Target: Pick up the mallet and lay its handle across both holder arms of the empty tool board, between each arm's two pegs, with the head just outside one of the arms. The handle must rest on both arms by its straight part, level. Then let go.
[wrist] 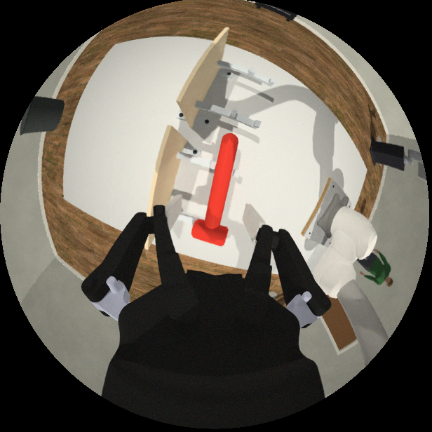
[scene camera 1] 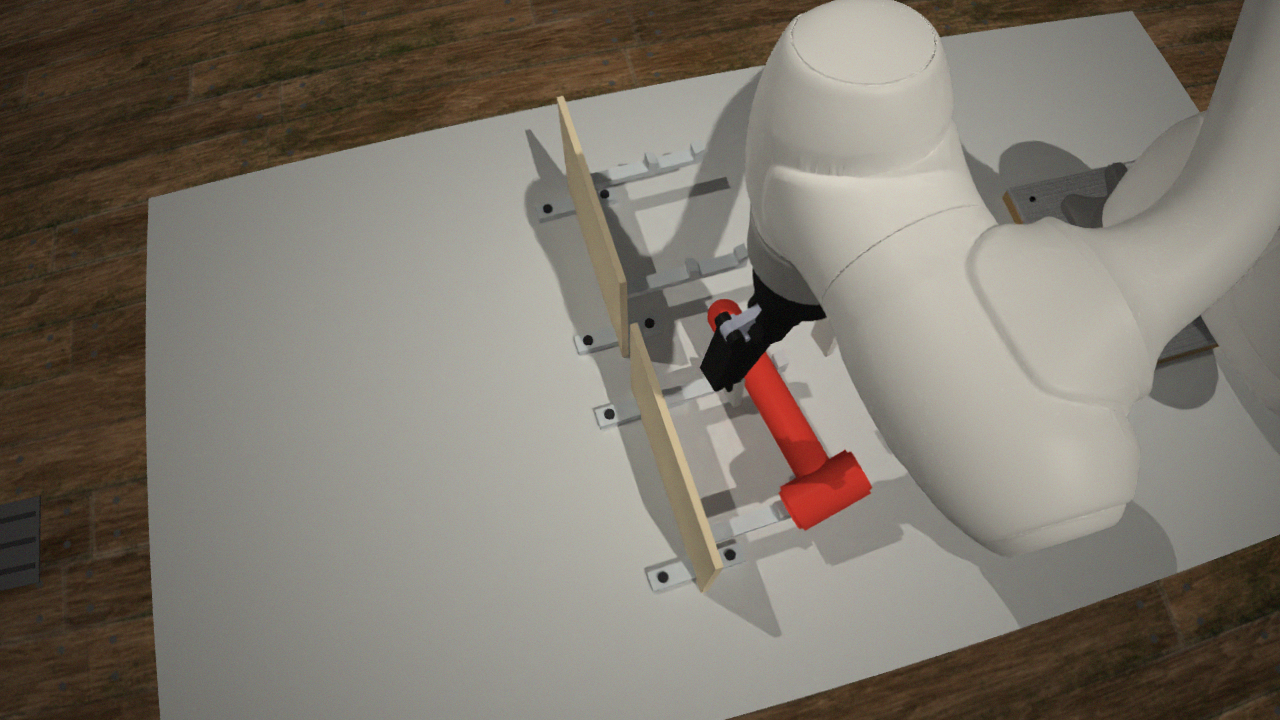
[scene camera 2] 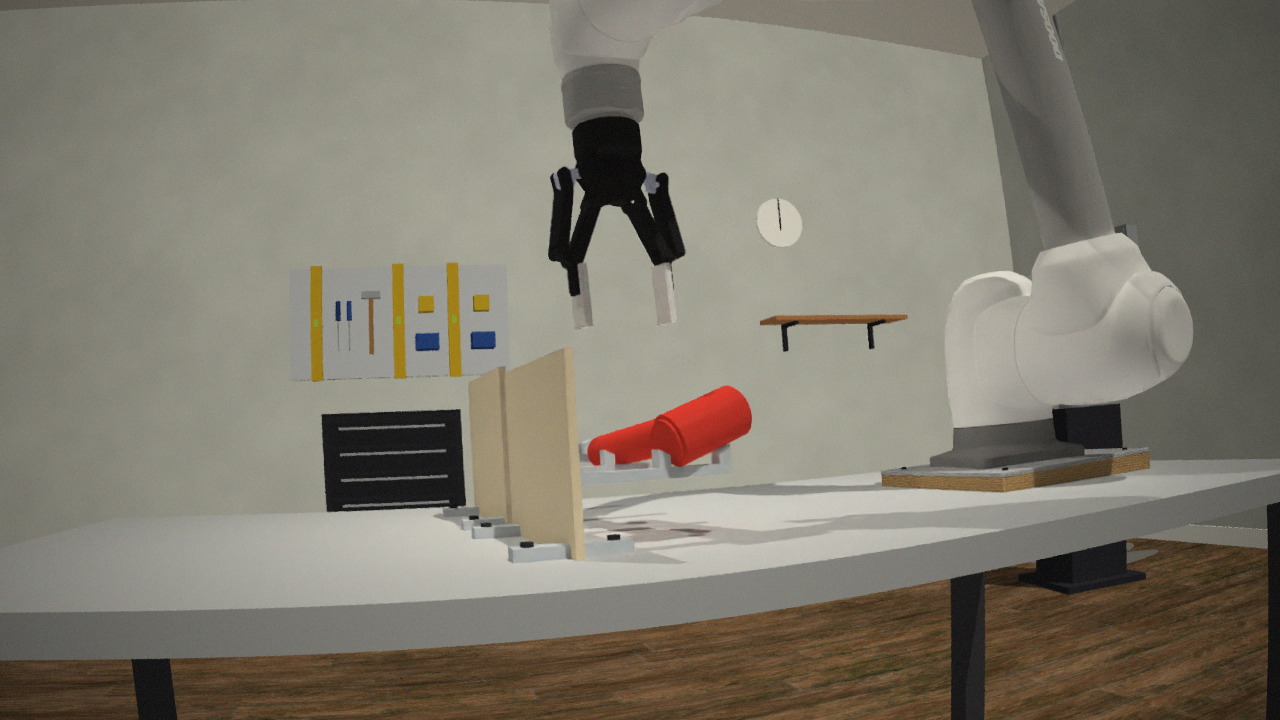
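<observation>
The red mallet lies over the holder arms of the nearer tool board. Its handle crosses the far holder arm, with a peg to its right in the wrist view. Its head covers the outer part of the near holder arm and appears to rest over it, among the pegs; exact contact is unclear. The head looks higher than the handle end in scene camera 2. My gripper is open and empty, above the mallet.
A second upright board stands beyond, with its own two pegged arms. The mallet's handle end points towards its closer arm. The robot's base stands on the right of the table.
</observation>
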